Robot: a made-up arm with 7 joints.
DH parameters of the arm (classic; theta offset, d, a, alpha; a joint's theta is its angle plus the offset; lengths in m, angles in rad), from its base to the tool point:
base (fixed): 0 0 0 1.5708
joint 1: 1.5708 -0.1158 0 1.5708
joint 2: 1.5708 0 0 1.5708
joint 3: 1.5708 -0.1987 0 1.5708
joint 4: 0 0 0 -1.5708
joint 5: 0 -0.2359 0 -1.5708
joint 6: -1.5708 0 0 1.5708
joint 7: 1.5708 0 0 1.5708
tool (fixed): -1.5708 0 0 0
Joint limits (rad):
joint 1: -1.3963..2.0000
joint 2: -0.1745..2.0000
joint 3: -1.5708..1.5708
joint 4: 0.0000..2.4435
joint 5: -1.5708..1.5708
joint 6: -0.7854..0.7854
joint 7: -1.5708..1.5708
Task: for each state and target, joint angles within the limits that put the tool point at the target. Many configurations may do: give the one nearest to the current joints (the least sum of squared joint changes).
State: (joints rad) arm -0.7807 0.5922 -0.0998 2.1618 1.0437 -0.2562 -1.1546
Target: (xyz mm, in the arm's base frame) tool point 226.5 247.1 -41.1
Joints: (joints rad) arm 0.0475 0.9252 0.1662 1.8396 1.0437 -0.2562 -1.1546
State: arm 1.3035 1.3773 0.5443 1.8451 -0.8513 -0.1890 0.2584
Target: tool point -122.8 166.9 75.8
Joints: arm 1.6695 1.2979 0.9571 2.4415 -0.8513 -0.1890 0.2584
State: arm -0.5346 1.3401 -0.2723 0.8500 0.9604 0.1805 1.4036
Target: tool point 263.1 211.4 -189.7
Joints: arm 0.2303 0.7199 -0.3981 1.3643 0.9604 0.1805 1.4036
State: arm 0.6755 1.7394 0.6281 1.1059 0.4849 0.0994 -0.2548
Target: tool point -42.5 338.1 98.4
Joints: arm 0.8763 0.8901 1.3485 1.9445 0.4849 0.0994 -0.2548
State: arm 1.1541 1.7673 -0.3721 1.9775 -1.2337 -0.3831 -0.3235
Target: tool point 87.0 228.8 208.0
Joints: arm 1.0024 1.9335 -0.0178 1.9138 -1.2337 -0.3831 -0.3235
